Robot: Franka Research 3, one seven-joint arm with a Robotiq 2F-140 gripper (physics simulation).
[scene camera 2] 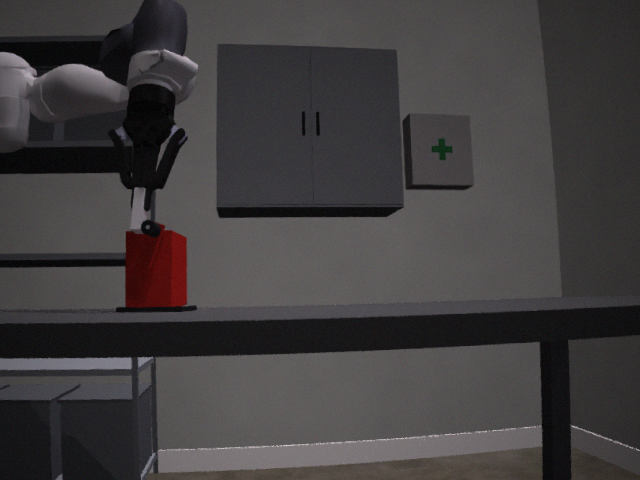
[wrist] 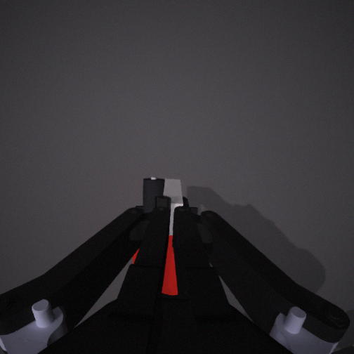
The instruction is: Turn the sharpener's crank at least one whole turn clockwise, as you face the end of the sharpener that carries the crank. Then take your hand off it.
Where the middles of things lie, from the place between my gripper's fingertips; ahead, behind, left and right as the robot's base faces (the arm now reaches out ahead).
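My hand: 5 cm above the red sharpener (scene camera 2: 156, 267), 3 cm short of it, 7 cm to the right of it.
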